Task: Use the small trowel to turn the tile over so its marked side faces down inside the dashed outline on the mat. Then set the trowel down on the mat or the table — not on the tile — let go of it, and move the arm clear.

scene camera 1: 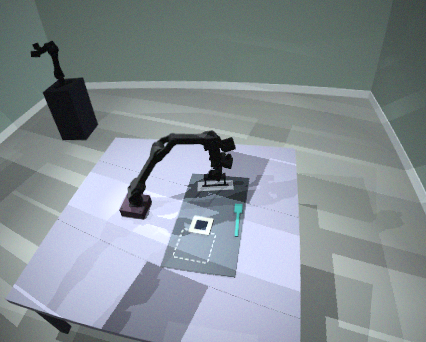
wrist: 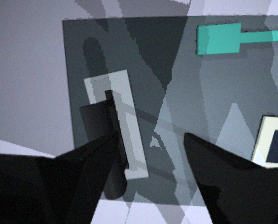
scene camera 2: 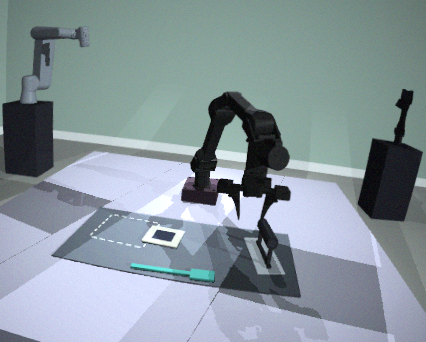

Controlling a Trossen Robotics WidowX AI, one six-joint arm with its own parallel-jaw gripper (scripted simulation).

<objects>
same spot on dark mat: (scene camera 2: pixel 222 249) = (scene camera 1: pixel 211 200)
</objects>
